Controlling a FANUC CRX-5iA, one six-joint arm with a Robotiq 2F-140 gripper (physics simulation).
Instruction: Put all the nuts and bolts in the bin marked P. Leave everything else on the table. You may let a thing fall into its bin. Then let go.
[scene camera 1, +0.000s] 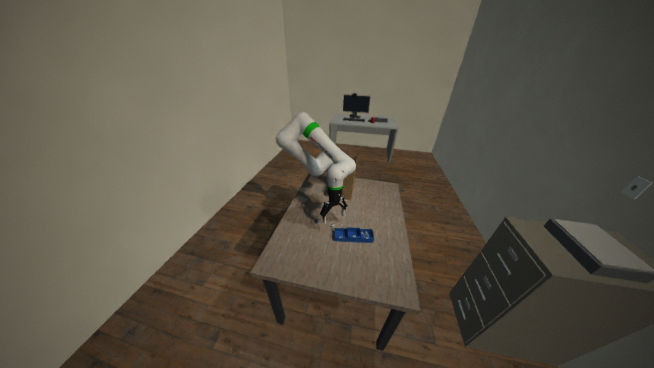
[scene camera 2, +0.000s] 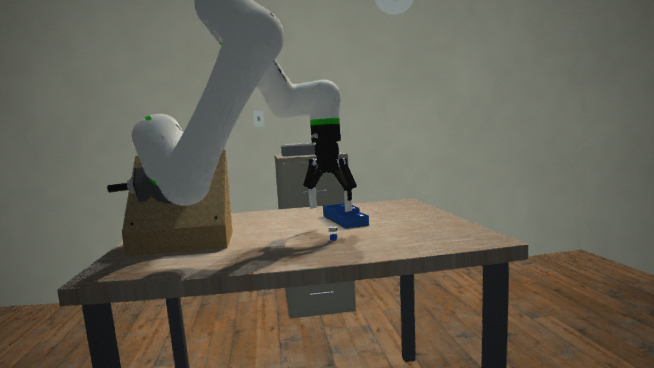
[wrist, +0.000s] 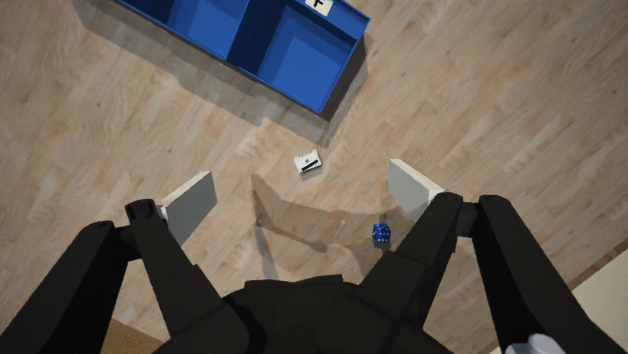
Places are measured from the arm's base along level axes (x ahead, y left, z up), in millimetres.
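Pixels of known places: gripper, between the fingertips: (scene camera 1: 333, 218) (scene camera 2: 330, 209) (wrist: 301, 181).
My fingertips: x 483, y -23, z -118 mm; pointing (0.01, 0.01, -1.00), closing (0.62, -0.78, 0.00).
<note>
Ahead of a thing's pixels: the offset from my fingertips to its middle. "*": to the spot under its first point. Level surfaces: height alone.
The blue three-part tray {77 mm ahead, 145 mm left, 46 mm down} (scene camera 1: 353, 240) (scene camera 2: 356, 223) (wrist: 356, 24) sits on the table. Small pale pieces {48 mm ahead, 213 mm left, 56 mm down} (scene camera 1: 366, 234) lie in its right-hand compartment in scene view 1, too small there to tell nuts from bolts. The letter P cannot be read in any view; the near compartment in the wrist view bears an F label {* 118 mm ahead, 64 mm left, 41 mm down} (wrist: 319, 5) and is empty. My gripper (scene camera 1: 334, 216) (scene camera 2: 330, 207) (wrist: 301, 181) is open, with nothing between its fingers. It points down above the table, beside the tray. No loose nut or bolt can be made out on the table.
A small white block with a black bar {3 mm ahead, 4 mm right, 63 mm down} (scene camera 1: 332, 225) (scene camera 2: 333, 229) (wrist: 307, 161) lies on the table {69 mm down} (scene camera 1: 320, 260) (scene camera 2: 425, 240) (wrist: 475, 125) near the tray's F end. A blue die {19 mm back, 123 mm right, 61 mm down} (scene camera 1: 316, 221) (scene camera 2: 333, 237) (wrist: 381, 233) lies farther from the tray. The wooden robot base (scene camera 2: 175, 230) stands at the table's end.
</note>
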